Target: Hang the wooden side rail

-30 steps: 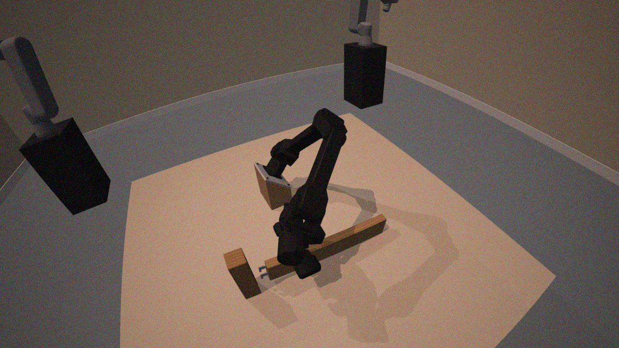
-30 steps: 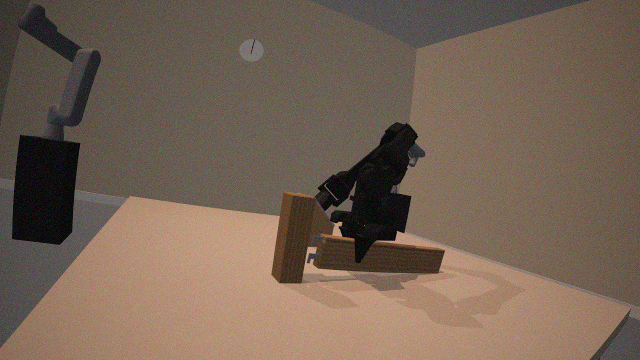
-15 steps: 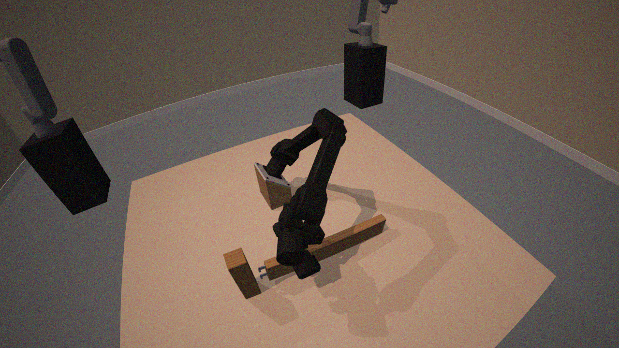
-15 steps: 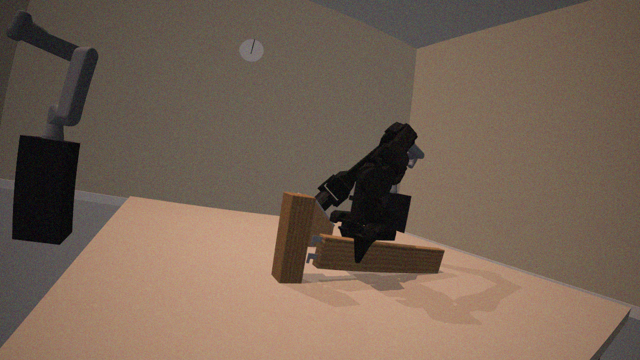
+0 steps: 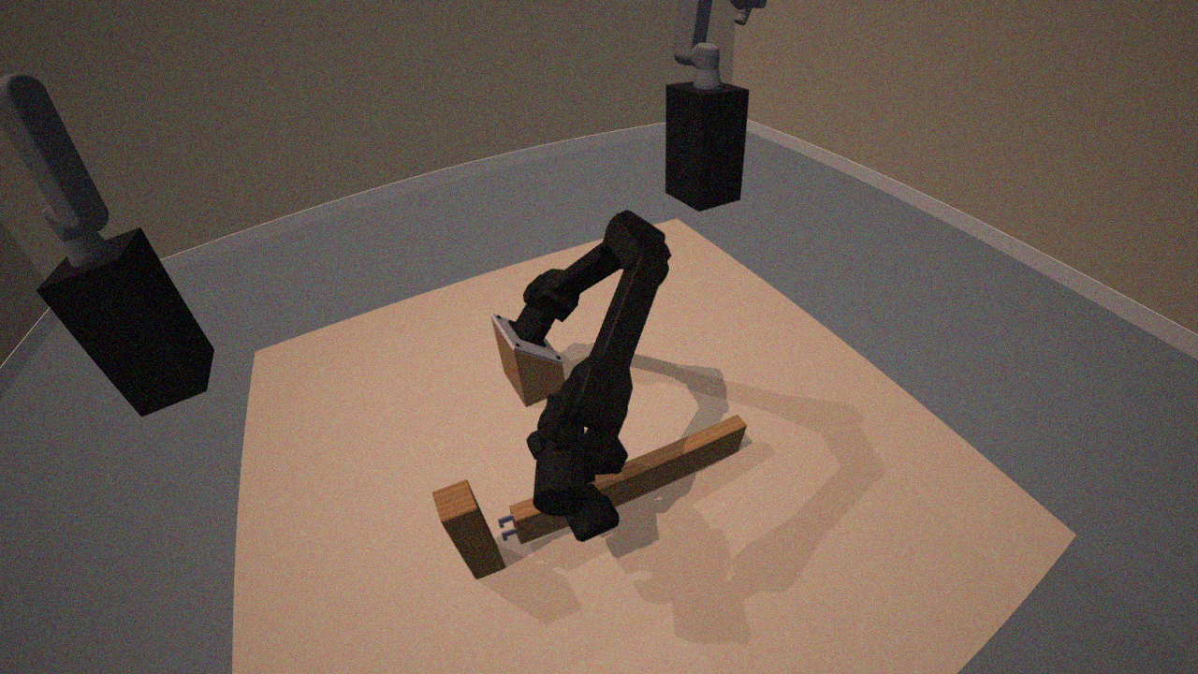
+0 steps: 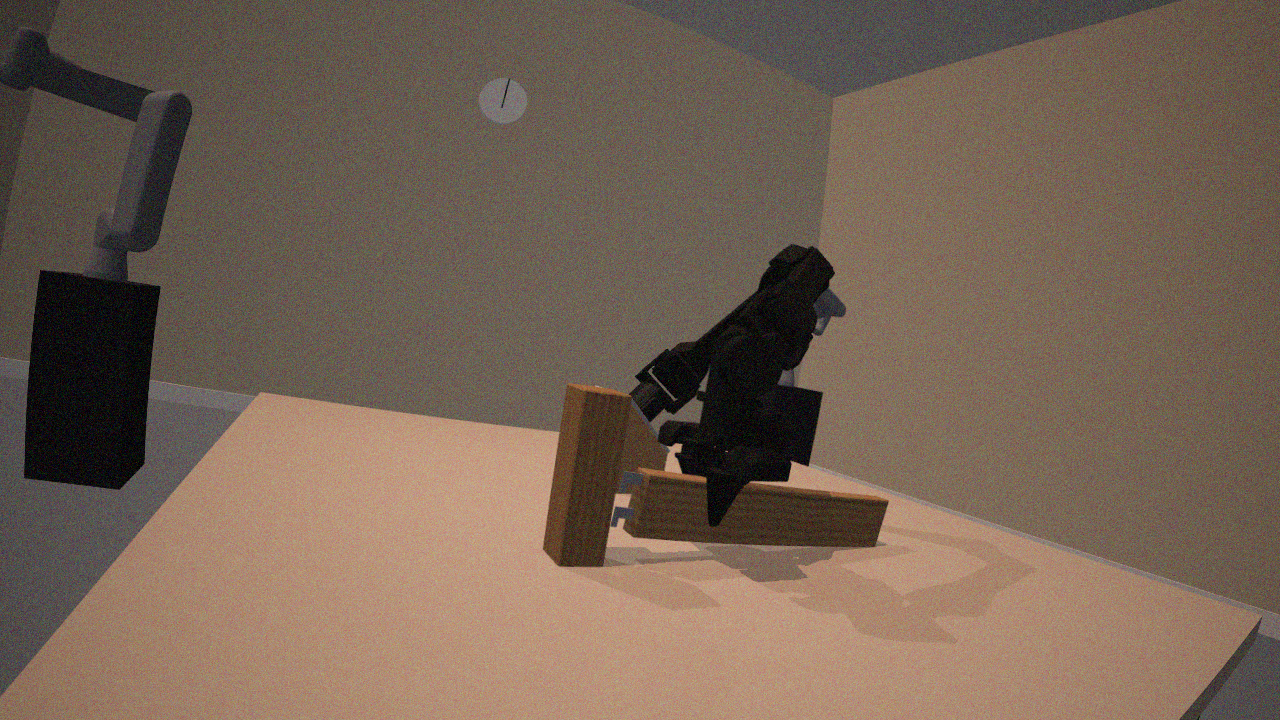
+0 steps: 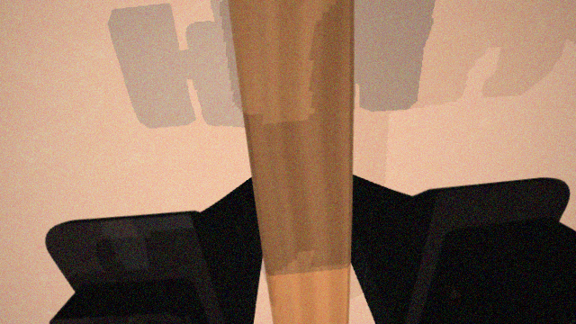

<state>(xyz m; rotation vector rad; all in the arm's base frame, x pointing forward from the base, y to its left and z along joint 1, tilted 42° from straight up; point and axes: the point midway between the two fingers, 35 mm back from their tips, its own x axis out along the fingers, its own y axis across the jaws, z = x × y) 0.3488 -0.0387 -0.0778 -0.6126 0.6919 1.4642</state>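
The headboard post is 150 mm to the right of my gripper tip, 40 mm above it and 10 mm behind it.
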